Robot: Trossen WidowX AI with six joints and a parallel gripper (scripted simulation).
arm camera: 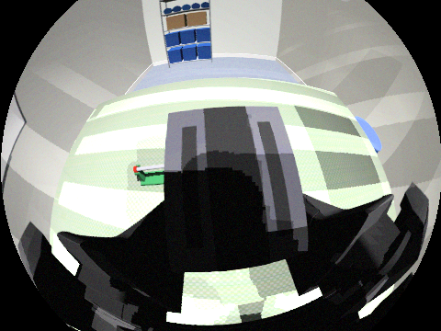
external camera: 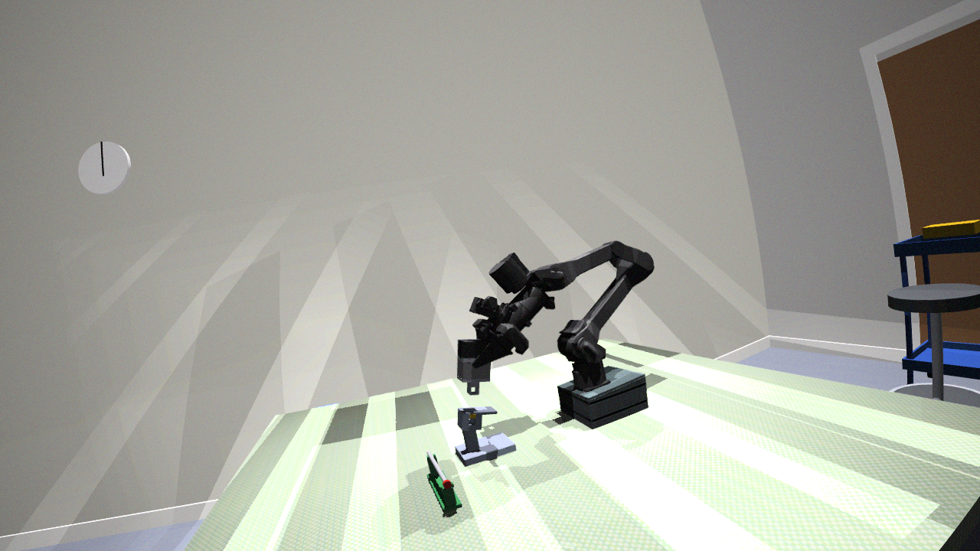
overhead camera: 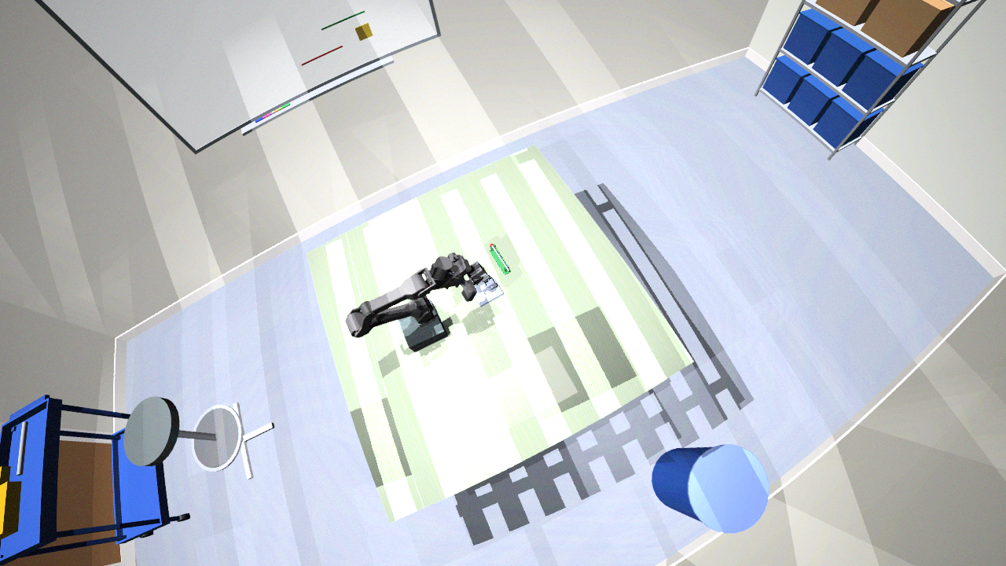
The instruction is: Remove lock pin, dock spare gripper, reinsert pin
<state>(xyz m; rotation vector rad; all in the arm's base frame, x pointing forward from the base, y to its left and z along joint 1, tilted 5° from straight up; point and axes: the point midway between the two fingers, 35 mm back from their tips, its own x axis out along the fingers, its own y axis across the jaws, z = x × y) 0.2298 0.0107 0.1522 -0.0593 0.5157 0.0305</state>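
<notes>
Right now the green rest is 12 cm ahead of my gripper tip, 11 cm to the left of it and 17 cm below it. The rest, counted from my gripper tip: spare gripper (1 cm behind, 1 cm below); then grey mount (1 cm ahead, 14 cm below).
</notes>
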